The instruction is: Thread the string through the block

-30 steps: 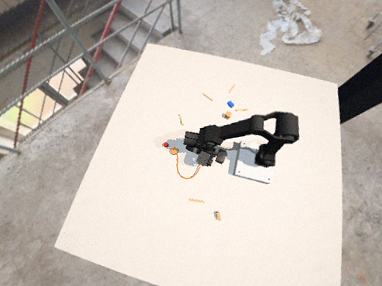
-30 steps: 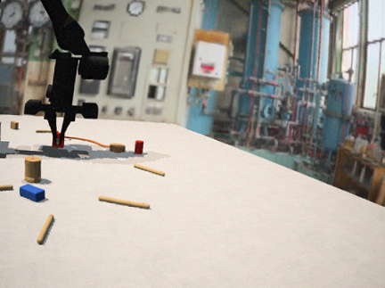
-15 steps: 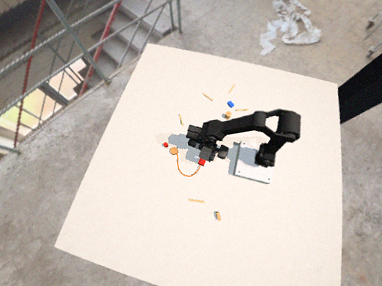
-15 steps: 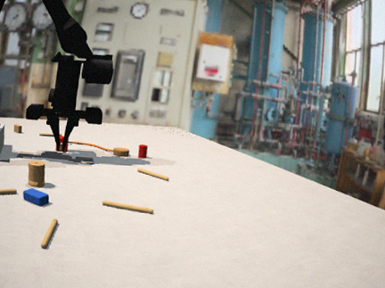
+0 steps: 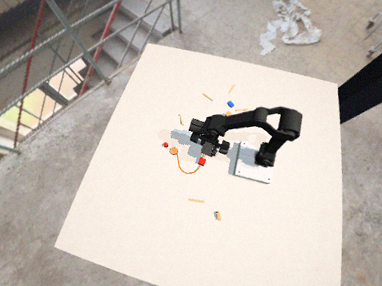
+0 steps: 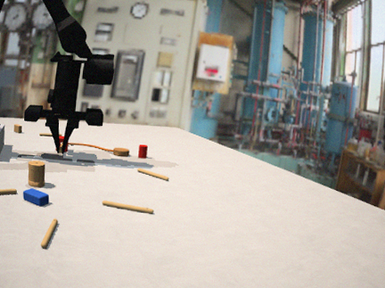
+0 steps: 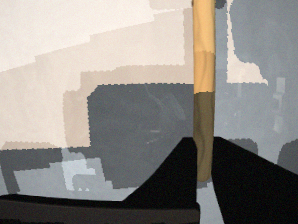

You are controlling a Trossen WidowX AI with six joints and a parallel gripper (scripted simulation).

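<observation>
The stick lies 40 mm to the left of my gripper tip and 10 mm above it. From my gripper tip the other things lie so: round wooden button: 160 mm ahead, 80 mm to the left; red cylinder: 210 mm ahead, 60 mm to the left; red block: 80 mm to the left, 10 mm above.
</observation>
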